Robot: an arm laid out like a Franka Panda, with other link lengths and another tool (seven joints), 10 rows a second.
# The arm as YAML. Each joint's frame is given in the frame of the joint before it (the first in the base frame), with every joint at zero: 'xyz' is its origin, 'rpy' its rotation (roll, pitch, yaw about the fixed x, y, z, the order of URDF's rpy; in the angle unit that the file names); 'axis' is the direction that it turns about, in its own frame. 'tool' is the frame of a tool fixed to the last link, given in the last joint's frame.
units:
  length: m
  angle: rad
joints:
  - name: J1
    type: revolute
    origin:
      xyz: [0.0, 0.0, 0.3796]
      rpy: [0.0, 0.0, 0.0]
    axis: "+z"
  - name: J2
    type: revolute
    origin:
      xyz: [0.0, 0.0, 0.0]
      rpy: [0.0, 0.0, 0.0]
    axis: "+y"
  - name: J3
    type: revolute
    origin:
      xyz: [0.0, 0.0, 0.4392]
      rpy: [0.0, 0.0, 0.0]
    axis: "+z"
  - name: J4
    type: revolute
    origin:
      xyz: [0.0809, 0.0, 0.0]
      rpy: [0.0, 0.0, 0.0]
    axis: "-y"
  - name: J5
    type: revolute
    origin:
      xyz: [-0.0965, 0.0, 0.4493]
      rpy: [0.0, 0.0, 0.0]
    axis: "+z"
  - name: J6
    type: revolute
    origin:
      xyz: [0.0, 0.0, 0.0]
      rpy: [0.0, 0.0, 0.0]
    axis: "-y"
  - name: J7
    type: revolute
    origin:
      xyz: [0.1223, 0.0, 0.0]
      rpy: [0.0, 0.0, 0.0]
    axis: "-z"
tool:
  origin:
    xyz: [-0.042, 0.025, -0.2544]
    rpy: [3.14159, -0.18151, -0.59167]
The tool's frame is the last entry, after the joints.
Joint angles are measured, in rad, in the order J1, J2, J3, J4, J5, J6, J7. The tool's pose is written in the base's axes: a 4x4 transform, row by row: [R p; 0 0 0 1], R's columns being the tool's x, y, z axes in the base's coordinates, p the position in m. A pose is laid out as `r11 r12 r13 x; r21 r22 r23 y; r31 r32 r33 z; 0 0 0 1`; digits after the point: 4 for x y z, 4 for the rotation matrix.
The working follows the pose.
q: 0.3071 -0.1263 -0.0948 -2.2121 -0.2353 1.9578 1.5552
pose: -0.2312 -0.9663 -0.1134 0.5613; -0.8841 0.2574 -0.3901 0.1202; 0.4062 0.0101 -0.9137 0.4125; 0 0 0 1
Where each joint sits with the arm in this pose, in the base's axes (m; each line is computed from the numbers above, not from the rounded line before):
J1: 0.0000 0.0000 0.3796
J2: 0.0000 0.0000 0.3796
J3: -0.0527 -0.0167 0.8153
J4: 0.0257 0.0001 0.8254
J5: 0.4540 0.0944 0.6879
J6: 0.4540 0.0944 0.6879
J7: 0.5696 0.1307 0.6712
the tool: 0.5613 0.1202 0.4125

